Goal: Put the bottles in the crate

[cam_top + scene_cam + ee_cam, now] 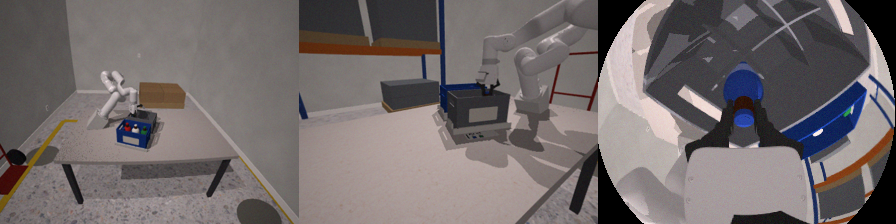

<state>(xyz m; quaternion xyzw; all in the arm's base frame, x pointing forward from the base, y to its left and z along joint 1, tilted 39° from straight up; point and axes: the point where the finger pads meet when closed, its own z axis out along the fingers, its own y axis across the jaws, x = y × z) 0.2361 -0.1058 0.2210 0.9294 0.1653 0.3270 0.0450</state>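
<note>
The red-capped bottle is 70 mm behind my hand, 130 mm to the right of it and 70 mm below it. Also, from my hand: blue crate 10 mm behind, 210 mm to the right, 80 mm below; then white-capped bottle 10 mm ahead, 170 mm to the right, 70 mm below; then grey crate 100 mm ahead, 80 mm below.
</note>
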